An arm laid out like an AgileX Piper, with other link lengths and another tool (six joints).
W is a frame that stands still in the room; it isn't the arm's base.
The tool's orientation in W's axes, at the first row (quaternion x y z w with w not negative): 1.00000 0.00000 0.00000 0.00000
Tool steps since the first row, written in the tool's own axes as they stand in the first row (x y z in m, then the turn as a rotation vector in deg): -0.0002 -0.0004 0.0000 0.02 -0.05 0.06; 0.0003 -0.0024 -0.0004 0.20 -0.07 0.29; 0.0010 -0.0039 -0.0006 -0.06 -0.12 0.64; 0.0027 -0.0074 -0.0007 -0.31 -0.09 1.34; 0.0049 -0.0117 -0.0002 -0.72 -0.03 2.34; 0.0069 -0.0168 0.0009 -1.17 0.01 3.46; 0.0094 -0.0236 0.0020 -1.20 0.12 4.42; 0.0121 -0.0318 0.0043 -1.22 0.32 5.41; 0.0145 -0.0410 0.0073 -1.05 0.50 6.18; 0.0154 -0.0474 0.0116 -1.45 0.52 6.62
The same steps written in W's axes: -0.0002 0.0004 0.0000 0.02 0.05 -0.06; 0.0003 0.0024 0.0004 0.20 0.07 -0.29; 0.0010 0.0039 0.0006 -0.06 0.12 -0.64; 0.0027 0.0074 0.0007 -0.31 0.09 -1.34; 0.0049 0.0117 0.0002 -0.72 0.03 -2.34; 0.0069 0.0168 -0.0009 -1.17 -0.01 -3.46; 0.0094 0.0236 -0.0020 -1.20 -0.12 -4.42; 0.0121 0.0318 -0.0043 -1.22 -0.32 -5.41; 0.0145 0.0410 -0.0073 -1.05 -0.50 -6.18; 0.0154 0.0474 -0.0116 -1.45 -0.52 -6.62
